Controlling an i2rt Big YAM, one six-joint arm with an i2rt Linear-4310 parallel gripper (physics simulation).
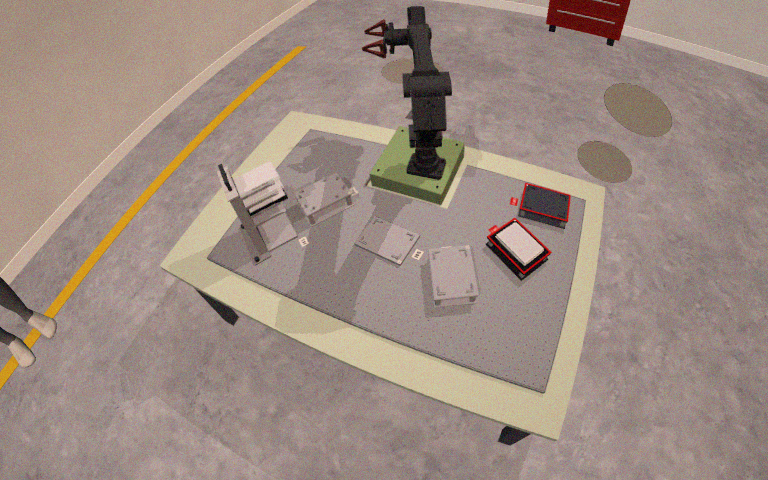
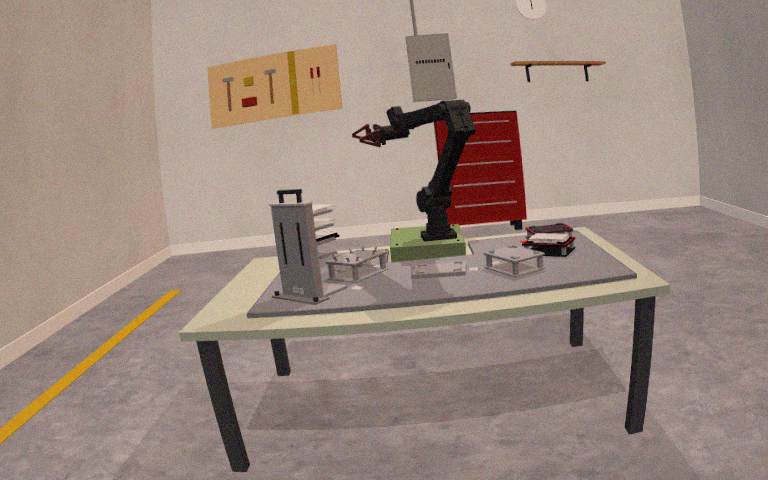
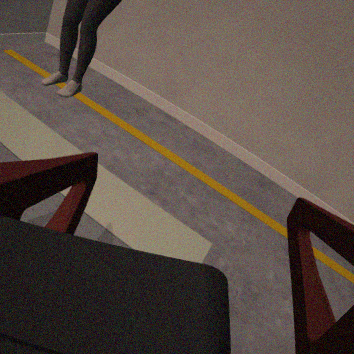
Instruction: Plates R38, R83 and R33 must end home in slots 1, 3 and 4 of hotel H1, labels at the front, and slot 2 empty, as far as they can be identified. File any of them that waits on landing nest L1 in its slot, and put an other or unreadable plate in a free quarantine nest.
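Frame: origin at the arm's base, x right, y back, z down, level; metres.
Seen in the pictures: gripper, fingertip midpoint: [image 1: 363, 40] [image 2: 355, 138] [image 3: 197, 186]; arm's base, origin of the base link: [image 1: 426, 167] [image 2: 438, 236].
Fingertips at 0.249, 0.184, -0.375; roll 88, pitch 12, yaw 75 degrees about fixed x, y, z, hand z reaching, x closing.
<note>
Offsets run from my fingertips to a thing's middle, as dx, dy, dz. "*": to the spot under its first point.
Hotel H1 @[+0.190, -0.551, +0.268] [image 1: 247, 223] [image 2: 294, 249] is a grey tower at the left of the table. It holds several white, plate-like layers @[+0.164, -0.520, +0.186] [image 1: 260, 180] @[+0.164, -0.520, +0.228] [image 2: 323, 219] and a black-edged one below them; their labels and exact slots cannot be read. A white plate @[-0.596, -0.413, +0.378] [image 1: 519, 243] [image 2: 549, 238] lies on a red-rimmed black nest at the right. Another red-rimmed nest @[-0.667, -0.218, +0.402] [image 1: 544, 202] [image 2: 549, 228], dark on top, stands behind it with no plate seen on it. My gripper [image 1: 364, 40] [image 2: 365, 136] [image 3: 197, 186] is open and empty, high above and away from the hotel. Which nest is L1 cannot be read.
A raised stand with pins @[* +0.033, -0.398, +0.365] [image 1: 324, 196] [image 2: 356, 259] is beside the hotel. A low grey nest @[-0.201, -0.475, +0.416] [image 1: 387, 240] [image 2: 438, 268] lies mid-table, and a raised grey nest @[-0.424, -0.559, +0.397] [image 1: 453, 271] [image 2: 514, 254] stands right of it. The arm's green base [image 1: 396, 180] [image 2: 427, 249] is at the back.
</note>
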